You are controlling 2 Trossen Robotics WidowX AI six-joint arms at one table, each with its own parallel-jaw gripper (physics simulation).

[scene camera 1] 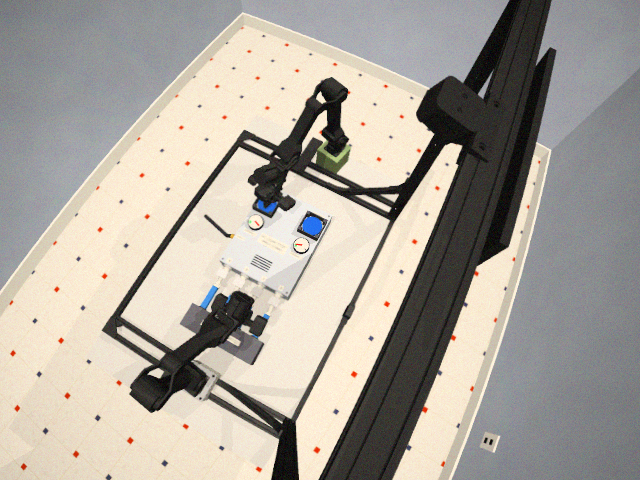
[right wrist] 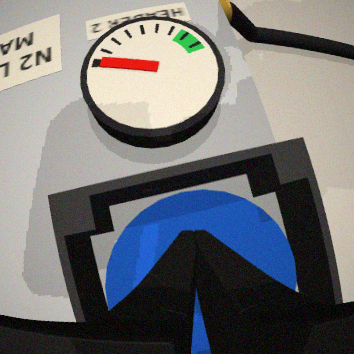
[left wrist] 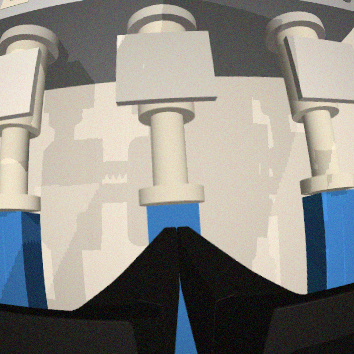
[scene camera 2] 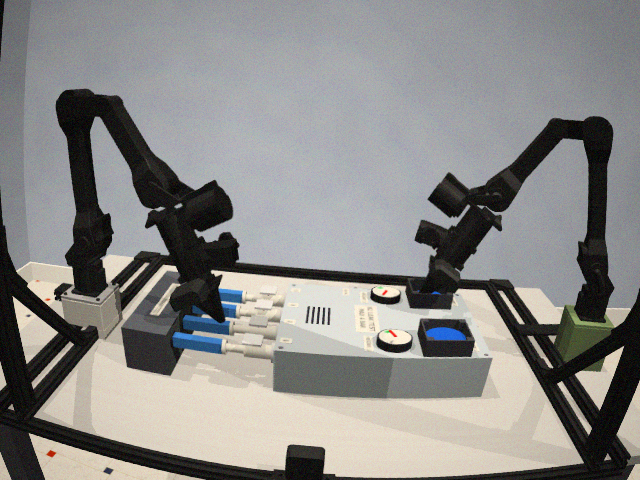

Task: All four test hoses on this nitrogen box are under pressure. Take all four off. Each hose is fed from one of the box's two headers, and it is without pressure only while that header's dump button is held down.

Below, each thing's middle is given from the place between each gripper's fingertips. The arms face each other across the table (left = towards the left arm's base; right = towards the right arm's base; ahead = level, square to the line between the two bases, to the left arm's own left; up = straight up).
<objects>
I see the dark manifold block [scene camera 2: 147,334] 3 cm ahead of my left hand, 12 cm to the left of it and 3 cm below it.
I see the dark manifold block 470 mm to the left of my right hand, 100 mm behind it and 50 mm below it.
</objects>
